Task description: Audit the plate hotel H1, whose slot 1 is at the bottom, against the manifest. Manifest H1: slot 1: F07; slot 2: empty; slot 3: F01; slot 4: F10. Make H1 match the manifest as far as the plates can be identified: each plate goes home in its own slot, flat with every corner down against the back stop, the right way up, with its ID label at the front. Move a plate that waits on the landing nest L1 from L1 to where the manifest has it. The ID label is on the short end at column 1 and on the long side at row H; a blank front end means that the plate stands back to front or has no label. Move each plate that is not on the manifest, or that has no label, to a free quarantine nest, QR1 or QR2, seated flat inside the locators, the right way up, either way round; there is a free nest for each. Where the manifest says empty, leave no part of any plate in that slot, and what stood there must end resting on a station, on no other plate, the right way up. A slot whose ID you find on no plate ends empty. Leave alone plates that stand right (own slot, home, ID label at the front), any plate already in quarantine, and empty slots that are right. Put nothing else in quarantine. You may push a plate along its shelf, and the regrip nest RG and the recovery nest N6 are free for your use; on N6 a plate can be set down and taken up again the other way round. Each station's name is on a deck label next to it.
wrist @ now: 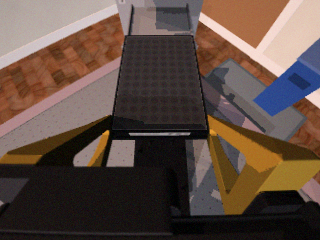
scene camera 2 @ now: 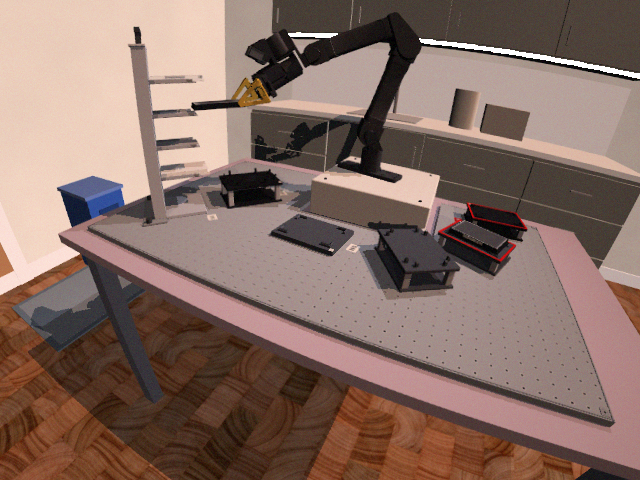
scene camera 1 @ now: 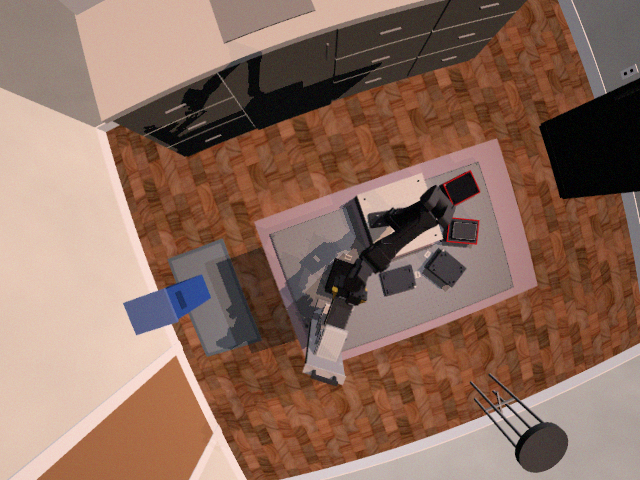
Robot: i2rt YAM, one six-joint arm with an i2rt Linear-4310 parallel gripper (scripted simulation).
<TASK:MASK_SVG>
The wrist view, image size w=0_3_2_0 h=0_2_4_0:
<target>my gripper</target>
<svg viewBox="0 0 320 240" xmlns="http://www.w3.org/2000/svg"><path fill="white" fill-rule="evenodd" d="M320 158L310 149L234 125L207 114L210 131L207 144L225 215L180 216L177 174L173 169L164 166L106 167L113 140L111 138L112 130L110 129L112 115L107 115L87 125L8 151L0 158L0 201L4 203L0 206L0 240L320 240L320 205L314 201L305 202L298 193L298 190L320 171ZM101 136L97 149L88 165L74 166L73 160L75 155ZM217 134L244 154L246 164L240 175L237 174L226 156Z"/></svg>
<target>dark plate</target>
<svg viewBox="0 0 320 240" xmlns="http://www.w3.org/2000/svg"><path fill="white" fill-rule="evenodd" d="M125 35L110 125L112 130L111 138L113 140L206 140L210 131L193 35Z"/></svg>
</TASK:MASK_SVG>
